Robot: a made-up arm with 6 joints. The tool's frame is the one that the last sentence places.
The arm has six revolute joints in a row. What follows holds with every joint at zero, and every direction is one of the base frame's. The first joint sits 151 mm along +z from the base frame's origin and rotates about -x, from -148.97 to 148.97 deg. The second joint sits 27 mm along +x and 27 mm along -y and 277 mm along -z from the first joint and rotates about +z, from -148.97 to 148.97 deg. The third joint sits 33 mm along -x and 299 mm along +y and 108 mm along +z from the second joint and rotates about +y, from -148.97 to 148.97 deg. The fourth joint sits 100 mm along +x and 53 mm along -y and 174 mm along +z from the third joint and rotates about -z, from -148.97 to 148.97 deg. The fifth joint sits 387 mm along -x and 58 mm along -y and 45 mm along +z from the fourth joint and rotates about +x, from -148.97 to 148.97 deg. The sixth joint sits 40 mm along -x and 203 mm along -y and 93 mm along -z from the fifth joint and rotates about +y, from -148.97 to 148.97 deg. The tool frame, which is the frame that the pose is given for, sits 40 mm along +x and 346 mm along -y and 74 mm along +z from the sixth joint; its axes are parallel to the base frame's.
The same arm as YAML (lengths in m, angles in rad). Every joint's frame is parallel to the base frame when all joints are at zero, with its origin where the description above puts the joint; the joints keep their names.
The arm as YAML. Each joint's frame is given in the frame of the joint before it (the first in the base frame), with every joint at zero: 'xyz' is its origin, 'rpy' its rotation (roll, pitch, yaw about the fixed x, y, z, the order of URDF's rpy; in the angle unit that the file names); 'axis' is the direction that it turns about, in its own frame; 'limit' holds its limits. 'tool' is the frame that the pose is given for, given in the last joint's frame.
units:
  length: m
  angle: rad
joints:
  - name: joint 1
    type: revolute
    origin:
      xyz: [0.0, 0.0, 0.151]
      rpy: [0.0, 0.0, 0.0]
    axis: [-1.0, 0.0, 0.0]
    limit:
      lower: -2.6
      upper: 2.6
  - name: joint 2
    type: revolute
    origin:
      xyz: [0.027, -0.027, -0.277]
      rpy: [0.0, 0.0, 0.0]
    axis: [0.0, 0.0, 1.0]
    limit:
      lower: -2.6
      upper: 2.6
  - name: joint 3
    type: revolute
    origin:
      xyz: [-0.033, 0.299, 0.108]
      rpy: [0.0, 0.0, 0.0]
    axis: [0.0, 1.0, 0.0]
    limit:
      lower: -2.6
      upper: 2.6
  - name: joint 4
    type: revolute
    origin:
      xyz: [0.1, -0.053, 0.174]
      rpy: [0.0, 0.0, 0.0]
    axis: [0.0, 0.0, -1.0]
    limit:
      lower: -2.6
      upper: 2.6
  - name: joint 5
    type: revolute
    origin:
      xyz: [-0.387, -0.058, 0.045]
      rpy: [0.0, 0.0, 0.0]
    axis: [1.0, 0.0, 0.0]
    limit:
      lower: -2.6
      upper: 2.6
  - name: joint 6
    type: revolute
    origin:
      xyz: [-0.04, -0.203, -0.093]
      rpy: [0.0, 0.0, 0.0]
    axis: [0.0, 1.0, 0.0]
    limit:
      lower: -2.6
      upper: 2.6
tool:
  origin:
    xyz: [0.04, -0.346, 0.074]
    rpy: [0.0, 0.0, 0.0]

